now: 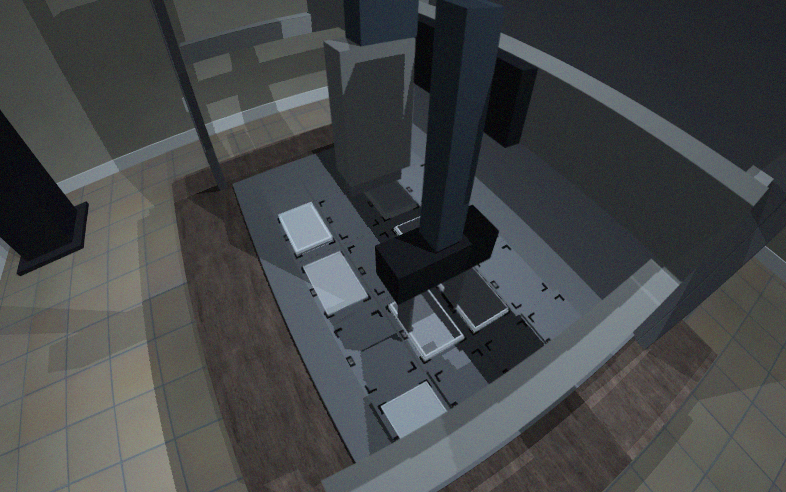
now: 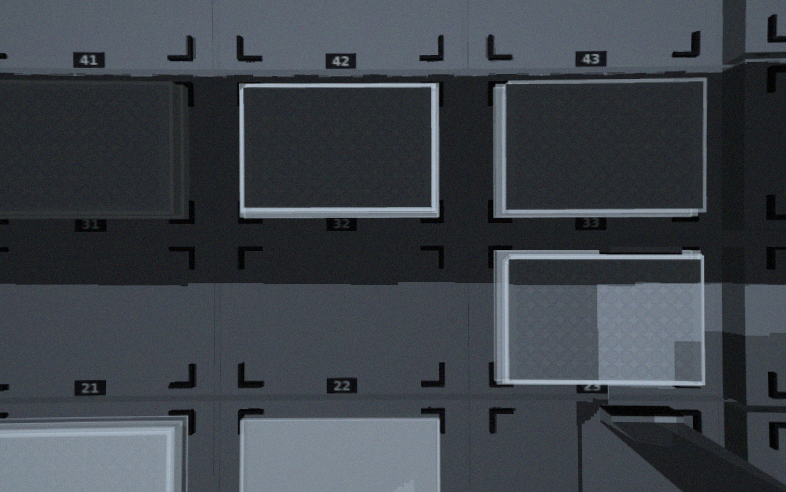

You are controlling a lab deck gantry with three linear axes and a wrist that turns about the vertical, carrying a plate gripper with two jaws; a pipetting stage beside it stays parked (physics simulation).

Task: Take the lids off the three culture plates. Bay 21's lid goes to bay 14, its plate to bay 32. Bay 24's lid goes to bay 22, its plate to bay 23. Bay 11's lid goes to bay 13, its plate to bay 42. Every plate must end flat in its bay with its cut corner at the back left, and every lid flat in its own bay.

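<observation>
A bay 22 is here for me to see, and so is my gripper. Image 1 gives me a view of the gripper as well.
</observation>
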